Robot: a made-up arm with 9 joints.
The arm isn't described. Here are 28 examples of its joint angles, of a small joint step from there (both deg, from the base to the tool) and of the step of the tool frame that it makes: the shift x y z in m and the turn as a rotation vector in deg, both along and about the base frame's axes.
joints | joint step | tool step
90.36 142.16 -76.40 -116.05 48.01 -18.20 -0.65 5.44 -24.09 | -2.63 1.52 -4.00 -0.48 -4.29 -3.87 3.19 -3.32 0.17 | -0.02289 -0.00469 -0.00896 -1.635 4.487 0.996
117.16 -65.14 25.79 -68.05 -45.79 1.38 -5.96 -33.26 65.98 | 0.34 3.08 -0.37 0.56 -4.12 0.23 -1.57 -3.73 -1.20 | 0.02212 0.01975 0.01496 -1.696 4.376 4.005
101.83 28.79 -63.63 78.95 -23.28 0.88 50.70 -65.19 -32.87 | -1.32 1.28 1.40 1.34 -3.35 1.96 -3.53 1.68 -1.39 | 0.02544 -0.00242 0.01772 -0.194 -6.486 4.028
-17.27 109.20 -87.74 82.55 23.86 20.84 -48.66 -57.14 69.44 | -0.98 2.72 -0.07 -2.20 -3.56 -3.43 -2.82 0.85 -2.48 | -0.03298 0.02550 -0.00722 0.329 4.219 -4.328
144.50 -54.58 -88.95 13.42 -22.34 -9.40 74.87 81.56 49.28 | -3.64 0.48 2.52 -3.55 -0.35 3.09 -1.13 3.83 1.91 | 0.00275 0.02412 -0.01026 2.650 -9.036 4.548
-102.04 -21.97 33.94 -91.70 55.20 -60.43 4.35 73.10 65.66 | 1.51 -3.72 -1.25 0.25 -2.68 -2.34 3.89 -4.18 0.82 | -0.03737 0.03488 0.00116 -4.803 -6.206 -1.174
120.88 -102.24 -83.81 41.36 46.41 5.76 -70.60 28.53 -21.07 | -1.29 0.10 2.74 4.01 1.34 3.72 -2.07 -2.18 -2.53 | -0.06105 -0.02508 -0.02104 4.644 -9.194 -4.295
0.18 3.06 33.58 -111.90 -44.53 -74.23 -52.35 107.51 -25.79 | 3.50 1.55 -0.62 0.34 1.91 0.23 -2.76 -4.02 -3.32 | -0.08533 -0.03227 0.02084 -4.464 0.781 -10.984
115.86 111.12 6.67 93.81 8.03 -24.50 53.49 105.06 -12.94 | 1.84 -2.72 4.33 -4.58 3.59 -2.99 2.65 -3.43 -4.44 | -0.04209 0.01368 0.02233 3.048 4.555 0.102
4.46 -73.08 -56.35 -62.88 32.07 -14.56 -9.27 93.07 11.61 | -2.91 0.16 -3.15 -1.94 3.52 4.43 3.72 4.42 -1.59 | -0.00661 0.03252 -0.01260 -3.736 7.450 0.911
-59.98 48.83 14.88 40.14 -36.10 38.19 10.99 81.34 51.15 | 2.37 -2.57 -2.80 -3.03 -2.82 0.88 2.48 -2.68 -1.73 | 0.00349 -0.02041 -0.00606 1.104 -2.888 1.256
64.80 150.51 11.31 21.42 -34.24 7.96 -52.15 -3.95 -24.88 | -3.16 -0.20 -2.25 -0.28 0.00 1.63 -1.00 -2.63 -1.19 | -0.01185 0.01957 -0.05752 6.491 3.897 -1.150
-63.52 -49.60 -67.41 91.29 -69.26 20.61 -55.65 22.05 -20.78 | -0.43 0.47 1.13 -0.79 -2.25 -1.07 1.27 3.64 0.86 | -0.04748 0.01885 0.01955 4.507 3.812 2.866
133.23 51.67 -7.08 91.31 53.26 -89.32 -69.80 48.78 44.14 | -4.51 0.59 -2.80 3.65 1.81 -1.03 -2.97 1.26 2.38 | 0.06516 -0.00264 -0.01677 -1.463 -1.242 -5.522
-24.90 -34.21 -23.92 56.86 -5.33 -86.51 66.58 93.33 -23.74 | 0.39 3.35 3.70 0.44 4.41 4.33 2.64 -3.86 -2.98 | -0.01460 -0.07061 0.01410 2.813 -3.331 -3.727
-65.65 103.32 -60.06 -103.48 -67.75 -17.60 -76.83 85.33 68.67 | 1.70 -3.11 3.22 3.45 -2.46 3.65 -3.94 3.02 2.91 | -0.02912 -0.01616 -0.01997 -4.089 0.526 6.086
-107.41 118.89 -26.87 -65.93 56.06 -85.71 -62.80 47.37 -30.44 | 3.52 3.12 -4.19 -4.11 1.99 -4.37 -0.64 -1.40 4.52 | -0.01042 0.06737 -0.07517 -9.059 -0.586 2.389
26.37 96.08 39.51 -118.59 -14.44 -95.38 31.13 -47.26 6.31 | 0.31 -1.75 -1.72 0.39 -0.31 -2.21 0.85 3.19 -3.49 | -0.04081 0.01963 -0.03159 0.317 4.443 4.238
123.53 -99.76 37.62 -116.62 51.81 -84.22 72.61 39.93 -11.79 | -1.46 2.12 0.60 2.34 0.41 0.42 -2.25 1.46 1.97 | -0.00983 0.00874 0.00033 1.961 -3.150 1.519
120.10 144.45 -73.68 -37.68 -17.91 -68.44 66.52 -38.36 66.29 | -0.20 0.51 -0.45 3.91 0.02 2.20 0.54 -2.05 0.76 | -0.00779 0.00398 0.00006 -2.375 -4.113 -2.217
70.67 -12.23 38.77 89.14 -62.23 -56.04 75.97 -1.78 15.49 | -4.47 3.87 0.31 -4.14 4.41 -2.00 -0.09 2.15 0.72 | -0.01604 0.03119 0.05450 10.160 -2.122 1.361
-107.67 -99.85 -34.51 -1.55 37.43 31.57 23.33 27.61 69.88 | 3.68 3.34 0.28 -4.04 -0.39 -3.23 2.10 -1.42 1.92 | 0.00021 0.03144 -0.02516 -3.284 1.261 4.559
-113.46 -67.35 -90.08 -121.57 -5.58 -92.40 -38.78 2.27 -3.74 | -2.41 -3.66 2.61 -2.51 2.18 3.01 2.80 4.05 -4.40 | 0.04207 -0.06509 0.01016 -2.925 -2.791 -6.637
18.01 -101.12 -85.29 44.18 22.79 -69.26 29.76 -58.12 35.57 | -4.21 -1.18 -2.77 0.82 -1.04 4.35 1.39 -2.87 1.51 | -0.02132 0.02426 0.05709 3.377 1.820 -0.238
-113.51 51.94 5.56 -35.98 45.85 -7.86 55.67 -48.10 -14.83 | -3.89 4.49 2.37 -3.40 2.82 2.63 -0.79 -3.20 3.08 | 0.02298 -0.01133 -0.02832 7.364 10.632 0.604
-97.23 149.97 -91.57 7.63 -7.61 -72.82 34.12 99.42 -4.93 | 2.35 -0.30 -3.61 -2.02 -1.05 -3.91 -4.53 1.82 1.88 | 0.04436 -0.01211 -0.03735 -3.966 -7.200 -2.251
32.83 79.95 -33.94 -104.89 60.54 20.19 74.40 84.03 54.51 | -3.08 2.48 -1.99 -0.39 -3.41 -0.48 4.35 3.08 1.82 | -0.01824 0.00755 -0.01774 5.731 -7.612 1.622
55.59 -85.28 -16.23 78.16 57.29 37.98 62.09 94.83 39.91 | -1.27 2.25 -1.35 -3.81 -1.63 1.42 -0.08 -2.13 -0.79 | -0.00313 -0.01158 0.00381 0.430 -2.050 -5.722
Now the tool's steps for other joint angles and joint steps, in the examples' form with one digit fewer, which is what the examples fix.
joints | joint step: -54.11 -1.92 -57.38 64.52 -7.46 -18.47 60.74 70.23 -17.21 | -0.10 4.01 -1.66 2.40 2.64 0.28 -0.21 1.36 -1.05
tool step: -0.0215 -0.0082 -0.0069 -0.48 -1.14 -1.26
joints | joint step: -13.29 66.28 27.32 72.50 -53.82 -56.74 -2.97 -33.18 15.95 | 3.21 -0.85 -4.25 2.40 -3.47 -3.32 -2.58 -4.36 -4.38
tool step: -0.0135 0.0256 -0.0149 0.16 2.84 11.89
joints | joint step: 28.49 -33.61 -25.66 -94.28 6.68 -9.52 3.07 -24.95 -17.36 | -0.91 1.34 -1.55 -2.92 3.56 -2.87 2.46 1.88 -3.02
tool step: 0.0355 -0.0134 0.0210 2.87 3.35 -4.04
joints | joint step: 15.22 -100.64 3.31 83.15 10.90 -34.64 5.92 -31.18 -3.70 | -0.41 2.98 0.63 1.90 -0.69 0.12 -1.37 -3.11 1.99
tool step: 0.0160 -0.0126 0.0277 -0.15 -5.18 -0.70
